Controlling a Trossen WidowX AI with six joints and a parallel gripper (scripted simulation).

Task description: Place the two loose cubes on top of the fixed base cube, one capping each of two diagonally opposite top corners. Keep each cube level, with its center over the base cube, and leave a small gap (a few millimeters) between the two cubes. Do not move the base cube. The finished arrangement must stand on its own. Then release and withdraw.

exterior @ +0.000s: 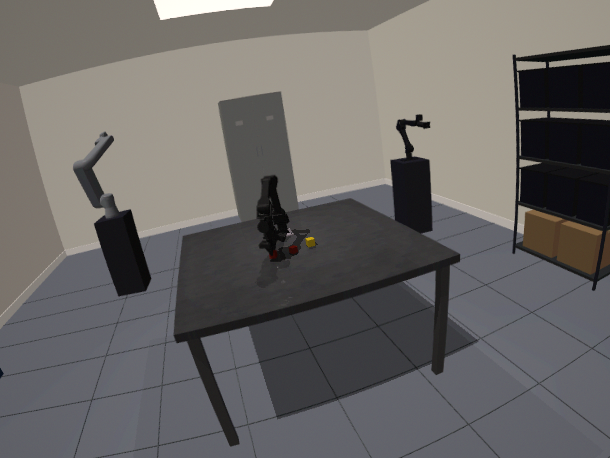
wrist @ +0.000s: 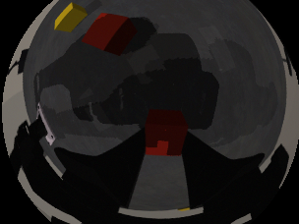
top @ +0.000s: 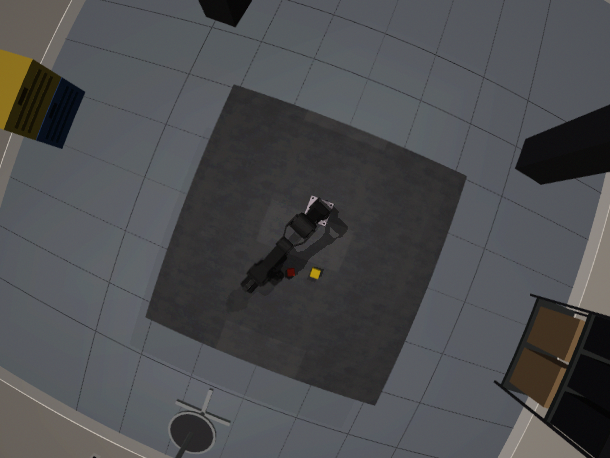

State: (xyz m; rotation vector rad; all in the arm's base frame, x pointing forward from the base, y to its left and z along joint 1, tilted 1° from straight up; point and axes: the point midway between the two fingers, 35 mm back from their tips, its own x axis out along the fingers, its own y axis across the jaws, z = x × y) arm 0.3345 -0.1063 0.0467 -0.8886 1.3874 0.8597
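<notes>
Now: gripper tip 5 cm past the yellow base cube and 21 cm to the right of it.
</notes>
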